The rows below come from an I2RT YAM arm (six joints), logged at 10 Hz.
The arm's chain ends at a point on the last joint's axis. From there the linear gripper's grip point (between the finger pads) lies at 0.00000 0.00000 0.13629 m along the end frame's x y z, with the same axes.
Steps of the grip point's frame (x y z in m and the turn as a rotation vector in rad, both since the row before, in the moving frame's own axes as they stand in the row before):
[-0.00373, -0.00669, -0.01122, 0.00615, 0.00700, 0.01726]
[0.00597, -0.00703, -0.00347, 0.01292, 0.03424, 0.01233]
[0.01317, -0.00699, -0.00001, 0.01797, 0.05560, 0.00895]
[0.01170, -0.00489, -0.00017, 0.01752, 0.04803, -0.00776]
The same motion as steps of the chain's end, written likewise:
[-0.00469, -0.00586, -0.01121, 0.00615, 0.00700, 0.01726]
[0.00129, -0.00530, -0.00338, 0.01292, 0.03424, 0.01233]
[0.00559, -0.00458, 0.00022, 0.01797, 0.05560, 0.00895]
[0.00517, -0.00248, 0.00001, 0.01752, 0.04803, -0.00776]

